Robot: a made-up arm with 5 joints.
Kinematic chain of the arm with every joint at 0, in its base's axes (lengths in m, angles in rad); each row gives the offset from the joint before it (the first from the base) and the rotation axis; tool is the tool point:
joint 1: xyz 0 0 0.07 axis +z
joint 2: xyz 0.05 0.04 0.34 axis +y
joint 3: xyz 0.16 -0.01 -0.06 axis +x
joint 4: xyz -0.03 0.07 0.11 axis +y
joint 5: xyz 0 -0.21 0.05 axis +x
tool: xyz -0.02 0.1 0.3
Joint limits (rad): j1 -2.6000..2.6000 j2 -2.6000..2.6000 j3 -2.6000..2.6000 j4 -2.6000..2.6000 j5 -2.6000..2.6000
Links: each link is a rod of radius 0.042 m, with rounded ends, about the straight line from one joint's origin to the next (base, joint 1, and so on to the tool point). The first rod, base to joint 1, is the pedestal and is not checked.
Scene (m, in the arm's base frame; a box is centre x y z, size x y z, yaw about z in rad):
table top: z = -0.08
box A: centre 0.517 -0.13 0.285 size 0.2 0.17 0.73 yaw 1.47
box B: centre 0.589 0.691 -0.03 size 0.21 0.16 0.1 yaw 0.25
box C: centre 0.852 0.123 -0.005 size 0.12 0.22 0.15 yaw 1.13
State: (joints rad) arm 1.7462 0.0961 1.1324 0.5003 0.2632
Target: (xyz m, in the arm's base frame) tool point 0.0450 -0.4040 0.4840
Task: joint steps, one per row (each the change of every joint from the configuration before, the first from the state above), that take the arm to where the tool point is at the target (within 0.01 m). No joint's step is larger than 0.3 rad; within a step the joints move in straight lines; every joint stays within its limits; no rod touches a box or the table.
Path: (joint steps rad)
1: -0.1377 0.0065 -0.2800 -0.0378 0.0127
2: -0.1377 0.0065 -0.2800 -0.0379 0.0128
3: -0.1377 0.0065 -0.2800 -0.0378 0.0127
4: -0.1377 0.0064 -0.2801 -0.0379 0.0127
5: -0.1376 0.0065 -0.2800 -0.0378 0.0127
6: -0.1885 -0.0628 0.2414 -0.1461 0.0008
7: -0.1884 -0.0628 0.2414 -0.1461 0.0007
8: -0.1884 -0.0628 0.2414 -0.1461 0.0008
9: -0.1884 -0.0628 0.2414 -0.1461 0.0008
10: -0.1884 -0.0628 0.2414 -0.1461 0.0007

